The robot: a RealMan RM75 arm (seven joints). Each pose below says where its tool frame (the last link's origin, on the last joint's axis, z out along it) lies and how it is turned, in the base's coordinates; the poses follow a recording.
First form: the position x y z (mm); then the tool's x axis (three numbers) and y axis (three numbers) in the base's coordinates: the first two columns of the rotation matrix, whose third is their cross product.
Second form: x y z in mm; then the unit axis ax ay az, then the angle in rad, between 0 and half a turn. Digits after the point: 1 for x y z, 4 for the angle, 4 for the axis.
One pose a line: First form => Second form
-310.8 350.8 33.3 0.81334 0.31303 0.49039 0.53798 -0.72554 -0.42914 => -310.8 350.8 33.3 -0.9478 -0.2446 -0.2046 2.5596
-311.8 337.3 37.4 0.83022 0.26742 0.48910 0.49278 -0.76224 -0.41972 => -311.8 337.3 37.4 -0.9530 -0.2158 -0.2128 2.5836
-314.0 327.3 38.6 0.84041 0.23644 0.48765 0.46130 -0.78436 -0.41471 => -314.0 327.3 38.6 -0.9560 -0.1966 -0.2175 2.5985
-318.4 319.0 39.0 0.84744 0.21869 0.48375 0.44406 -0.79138 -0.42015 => -318.4 319.0 39.0 -0.9580 -0.1864 -0.2179 2.5980
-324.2 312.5 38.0 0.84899 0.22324 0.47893 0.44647 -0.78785 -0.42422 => -324.2 312.5 38.0 -0.9584 -0.1885 -0.2143 2.5938
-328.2 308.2 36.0 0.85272 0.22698 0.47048 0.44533 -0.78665 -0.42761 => -328.2 308.2 36.0 -0.9594 -0.1891 -0.2091 2.5923
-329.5 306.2 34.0 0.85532 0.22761 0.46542 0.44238 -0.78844 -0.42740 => -329.5 306.2 34.0 -0.9602 -0.1882 -0.2065 2.5946
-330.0 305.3 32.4 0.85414 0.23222 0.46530 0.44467 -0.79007 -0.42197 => -330.0 305.3 32.4 -0.9599 -0.1899 -0.2061 2.6002
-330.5 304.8 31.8 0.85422 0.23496 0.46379 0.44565 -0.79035 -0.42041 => -330.5 304.8 31.8 -0.9600 -0.1908 -0.2051 2.6021
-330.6 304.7 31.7 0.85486 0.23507 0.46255 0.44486 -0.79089 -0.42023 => -330.6 304.7 31.7 -0.9602 -0.1905 -0.2044 2.6028
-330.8 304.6 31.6 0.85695 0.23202 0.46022 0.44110 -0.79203 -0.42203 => -330.8 304.6 31.6 -0.9607 -0.1885 -0.2036 2.6023
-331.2 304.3 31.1 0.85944 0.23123 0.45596 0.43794 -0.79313 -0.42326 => -331.2 304.3 31.1 -0.9614 -0.1873 -0.2014 2.6027
